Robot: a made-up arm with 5 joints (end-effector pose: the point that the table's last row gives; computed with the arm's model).
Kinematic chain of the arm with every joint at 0, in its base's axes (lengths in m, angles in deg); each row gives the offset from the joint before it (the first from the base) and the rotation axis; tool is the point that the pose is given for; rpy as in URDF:
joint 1: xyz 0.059 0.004 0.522 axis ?
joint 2: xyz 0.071 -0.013 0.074 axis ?
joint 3: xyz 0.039 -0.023 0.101 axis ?
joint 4: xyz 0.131 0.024 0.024 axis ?
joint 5: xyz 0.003 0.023 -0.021 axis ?
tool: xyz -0.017 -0.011 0.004 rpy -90 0 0
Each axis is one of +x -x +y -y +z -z.
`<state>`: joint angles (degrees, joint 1 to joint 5).
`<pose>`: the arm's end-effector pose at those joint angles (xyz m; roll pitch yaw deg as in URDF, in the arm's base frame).
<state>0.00 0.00 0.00 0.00 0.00</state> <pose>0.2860 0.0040 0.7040 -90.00 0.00 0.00</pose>
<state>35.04 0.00 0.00 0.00 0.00</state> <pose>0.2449 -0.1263 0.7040 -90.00 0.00 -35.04</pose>
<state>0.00 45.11 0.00 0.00 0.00</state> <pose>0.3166 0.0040 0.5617 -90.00 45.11 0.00</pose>
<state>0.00 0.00 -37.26 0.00 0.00</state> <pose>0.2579 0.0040 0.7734 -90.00 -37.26 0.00</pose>
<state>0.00 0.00 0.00 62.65 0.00</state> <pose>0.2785 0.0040 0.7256 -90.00 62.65 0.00</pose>
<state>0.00 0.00 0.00 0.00 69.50</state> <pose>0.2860 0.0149 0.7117 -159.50 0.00 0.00</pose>
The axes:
joint 1: -z
joint 2: +y
joint 3: +y
joint 4: +y
joint 5: -x

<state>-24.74 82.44 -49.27 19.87 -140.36</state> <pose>0.2933 0.1306 0.5115 50.36 53.04 24.74</pose>
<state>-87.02 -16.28 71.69 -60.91 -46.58</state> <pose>0.0669 0.1666 0.5822 -43.42 -5.50 87.02</pose>
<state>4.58 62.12 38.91 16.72 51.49</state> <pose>0.2338 -0.0027 0.4926 38.51 62.25 175.42</pose>
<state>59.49 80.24 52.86 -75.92 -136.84</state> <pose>0.1092 -0.0490 0.4574 46.84 57.18 -59.49</pose>
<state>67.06 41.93 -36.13 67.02 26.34</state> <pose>0.1724 -0.2565 0.6654 -116.34 72.82 -67.06</pose>
